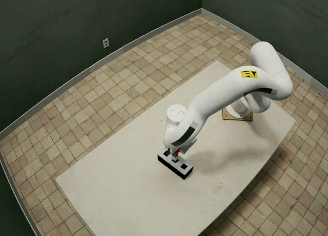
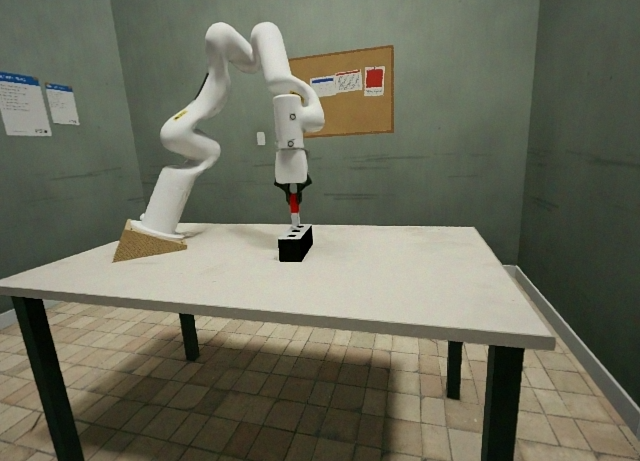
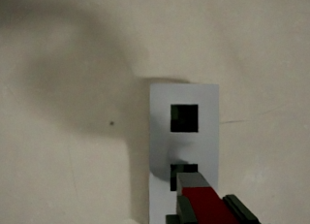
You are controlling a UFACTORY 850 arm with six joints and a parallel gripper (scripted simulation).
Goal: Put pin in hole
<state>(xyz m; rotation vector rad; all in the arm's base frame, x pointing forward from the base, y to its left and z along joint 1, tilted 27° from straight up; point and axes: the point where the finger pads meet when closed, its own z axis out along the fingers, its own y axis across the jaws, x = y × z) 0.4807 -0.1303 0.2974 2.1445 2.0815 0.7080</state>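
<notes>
Right now my hand is 150 mm above the black block. Also, from my hand: pin (10 mm below).
</notes>
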